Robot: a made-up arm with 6 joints.
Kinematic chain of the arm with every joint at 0, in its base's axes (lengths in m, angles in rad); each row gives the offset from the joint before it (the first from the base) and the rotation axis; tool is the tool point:
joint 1: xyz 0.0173 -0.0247 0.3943 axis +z
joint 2: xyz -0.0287 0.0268 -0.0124 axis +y
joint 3: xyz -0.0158 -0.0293 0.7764 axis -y
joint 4: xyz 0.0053 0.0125 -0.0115 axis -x
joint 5: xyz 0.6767 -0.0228 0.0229 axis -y
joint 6: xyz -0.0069 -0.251 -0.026 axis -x
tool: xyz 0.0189 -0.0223 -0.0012
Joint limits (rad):
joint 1: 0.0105..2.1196
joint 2: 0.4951..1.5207
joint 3: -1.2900..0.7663
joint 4: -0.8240..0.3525
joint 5: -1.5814..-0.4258
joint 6: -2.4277..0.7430
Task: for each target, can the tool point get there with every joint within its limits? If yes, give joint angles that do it. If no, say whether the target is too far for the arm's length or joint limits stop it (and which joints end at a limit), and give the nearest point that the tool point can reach.
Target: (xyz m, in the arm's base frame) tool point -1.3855 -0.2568 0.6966
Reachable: no: joint limits stop it (at a limit: joint 1, joint 2, joint 3, joint 4, joint 5) | nearest point -0.0308 -0.1999 0.4620 | short by 1.376 m
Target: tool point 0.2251 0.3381 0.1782
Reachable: yes | joints 1.7013 1.0218 -0.7794 -0.4782 -1.0915 0.4845
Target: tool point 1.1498 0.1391 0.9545
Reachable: yes | joints 0.3832 0.6940 0.5803 0.2352 -0.8677 -0.9500
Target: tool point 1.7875 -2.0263 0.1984
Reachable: no: too far | nearest point 1.3313 -0.2952 0.2436 | short by 1.791 m
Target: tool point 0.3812 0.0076 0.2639
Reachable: yes | joints 0.9764 1.0200 -1.1065 -0.1282 -1.0224 -0.0162
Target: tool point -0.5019 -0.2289 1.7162
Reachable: no: joint limits stop it (at a limit: joint 1, joint 2, joint 3, joint 4, joint 5) | nearest point -0.2646 0.8780 1.3293 | short by 1.196 m
